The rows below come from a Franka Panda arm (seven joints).
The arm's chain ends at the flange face. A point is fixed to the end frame.
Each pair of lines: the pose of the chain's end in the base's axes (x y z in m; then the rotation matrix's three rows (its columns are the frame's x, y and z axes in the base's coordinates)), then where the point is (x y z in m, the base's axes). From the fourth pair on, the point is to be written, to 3 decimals.
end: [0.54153 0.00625 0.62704], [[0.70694 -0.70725 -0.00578], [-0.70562 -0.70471 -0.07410], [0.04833 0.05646 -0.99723]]
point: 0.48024 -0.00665 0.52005
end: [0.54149 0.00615 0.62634], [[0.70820 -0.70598 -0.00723], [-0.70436 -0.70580 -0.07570], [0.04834 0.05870 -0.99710]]
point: 0.48005 -0.00702 0.51947
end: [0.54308 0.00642 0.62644], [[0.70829 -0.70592 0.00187], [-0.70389 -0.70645 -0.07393], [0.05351 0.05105 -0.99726]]
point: 0.48262 -0.00661 0.51900
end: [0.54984 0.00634 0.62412], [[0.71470 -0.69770 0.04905], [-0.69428 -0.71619 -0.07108], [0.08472 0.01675 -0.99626]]
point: 0.495 -0.007 0.514
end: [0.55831 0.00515 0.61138], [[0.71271 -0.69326 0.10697], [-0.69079 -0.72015 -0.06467], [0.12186 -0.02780 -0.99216]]
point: 0.510 -0.008 0.498
